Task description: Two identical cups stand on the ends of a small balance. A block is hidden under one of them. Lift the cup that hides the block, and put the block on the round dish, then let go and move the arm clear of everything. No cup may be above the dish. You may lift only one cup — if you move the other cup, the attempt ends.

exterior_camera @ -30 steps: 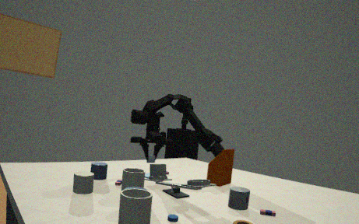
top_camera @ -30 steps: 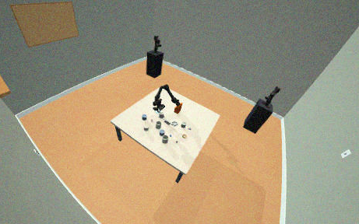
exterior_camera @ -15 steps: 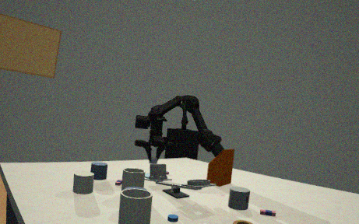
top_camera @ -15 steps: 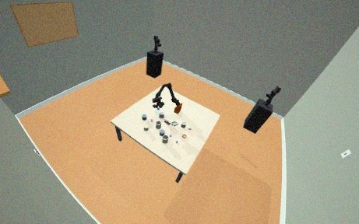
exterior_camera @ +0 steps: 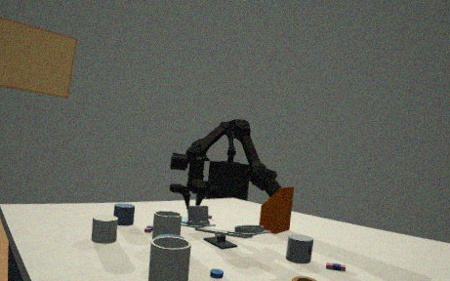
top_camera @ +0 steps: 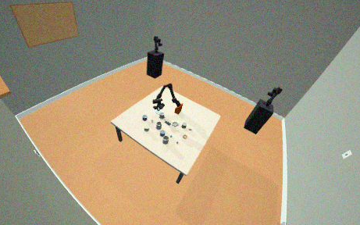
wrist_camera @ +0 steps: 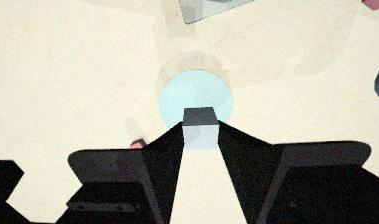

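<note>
My gripper tip is now 4 cm above the pale blue round dish. Also, from my gripper tip: blue disc (43 cm to the left, 28 cm ahead, 4 cm below); then small balance (26 cm to the left, 10 cm ahead, 1 cm below).
</note>
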